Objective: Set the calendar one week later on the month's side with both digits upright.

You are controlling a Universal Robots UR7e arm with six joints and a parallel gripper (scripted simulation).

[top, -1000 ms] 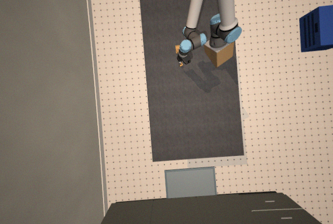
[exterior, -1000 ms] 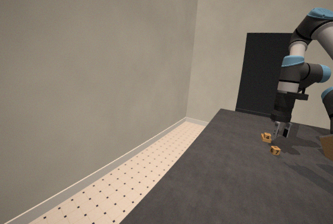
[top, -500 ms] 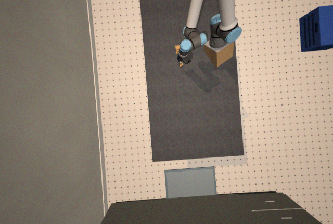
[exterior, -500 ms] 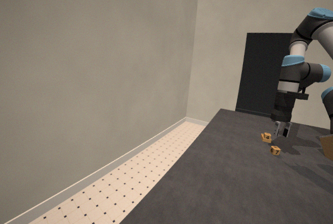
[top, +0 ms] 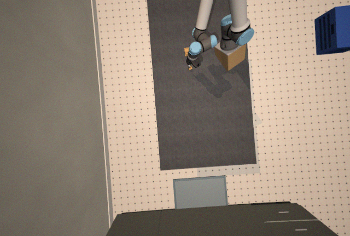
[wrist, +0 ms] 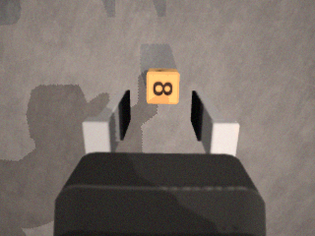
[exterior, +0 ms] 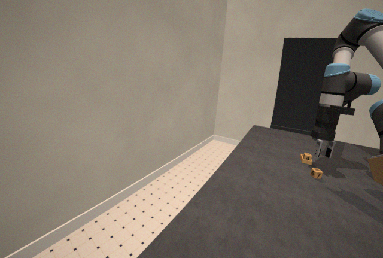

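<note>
The number cube is 90 mm below my hand.
</note>
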